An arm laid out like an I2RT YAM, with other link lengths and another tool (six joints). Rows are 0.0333 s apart.
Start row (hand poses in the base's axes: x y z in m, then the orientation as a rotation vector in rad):
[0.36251 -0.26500 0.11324 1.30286 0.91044 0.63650]
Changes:
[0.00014 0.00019 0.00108 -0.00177 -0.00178 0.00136]
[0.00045 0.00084 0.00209 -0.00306 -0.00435 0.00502]
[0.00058 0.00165 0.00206 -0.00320 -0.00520 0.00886]
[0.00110 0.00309 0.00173 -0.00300 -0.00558 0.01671]
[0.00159 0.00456 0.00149 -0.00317 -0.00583 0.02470]
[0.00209 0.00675 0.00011 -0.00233 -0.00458 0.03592]
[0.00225 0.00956 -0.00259 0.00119 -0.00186 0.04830]
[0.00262 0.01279 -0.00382 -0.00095 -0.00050 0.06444]
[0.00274 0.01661 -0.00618 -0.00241 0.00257 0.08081]
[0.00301 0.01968 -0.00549 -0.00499 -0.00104 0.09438]
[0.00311 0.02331 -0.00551 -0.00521 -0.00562 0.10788]
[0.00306 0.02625 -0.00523 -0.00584 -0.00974 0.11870]
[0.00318 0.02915 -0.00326 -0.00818 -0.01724 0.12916]
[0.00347 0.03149 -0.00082 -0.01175 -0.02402 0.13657]
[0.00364 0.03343 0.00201 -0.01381 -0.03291 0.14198]
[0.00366 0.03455 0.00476 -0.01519 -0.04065 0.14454]
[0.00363 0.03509 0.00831 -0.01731 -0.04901 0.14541]
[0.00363 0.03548 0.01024 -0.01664 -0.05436 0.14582]
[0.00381 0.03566 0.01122 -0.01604 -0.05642 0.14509]
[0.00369 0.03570 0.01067 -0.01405 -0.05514 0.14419]
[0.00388 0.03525 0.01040 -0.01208 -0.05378 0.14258]
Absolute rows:
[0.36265 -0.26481 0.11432 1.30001 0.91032 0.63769]
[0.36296 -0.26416 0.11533 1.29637 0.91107 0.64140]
[0.36309 -0.26335 0.11530 1.29441 0.91310 0.64482]
[0.36361 -0.26191 0.11497 1.29140 0.91824 0.65126]
[0.36410 -0.26044 0.11473 1.28804 0.92366 0.65753]
[0.36460 -0.25825 0.11335 1.28493 0.93235 0.66594]
[0.36476 -0.25544 0.11065 1.28433 0.94248 0.67581]
[0.36513 -0.25221 0.10942 1.27657 0.95530 0.68639]
[0.36525 -0.24839 0.10706 1.26996 0.96951 0.69647]
[0.36552 -0.24532 0.10775 1.26061 0.97649 0.70776]
[0.36562 -0.24169 0.10773 1.25293 0.98210 0.72083]
[0.36557 -0.23875 0.10801 1.24615 0.98630 0.73131]
[0.36569 -0.23585 0.10998 1.23652 0.98777 0.74258]
[0.36598 -0.23351 0.11242 1.22736 0.98797 0.75037]
[0.36615 -0.23157 0.11525 1.21947 0.98473 0.75867]
[0.36617 -0.23045 0.11800 1.21387 0.98033 0.76444]
[0.36614 -0.22991 0.12155 1.20805 0.97441 0.76885]
[0.36614 -0.22952 0.12348 1.20618 0.97011 0.77266]
[0.36632 -0.22934 0.12446 1.20614 0.96778 0.77363]
[0.36620 -0.22930 0.12391 1.20883 0.96782 0.77327]
[0.36639 -0.22975 0.12364 1.21184 0.96745 0.77232]

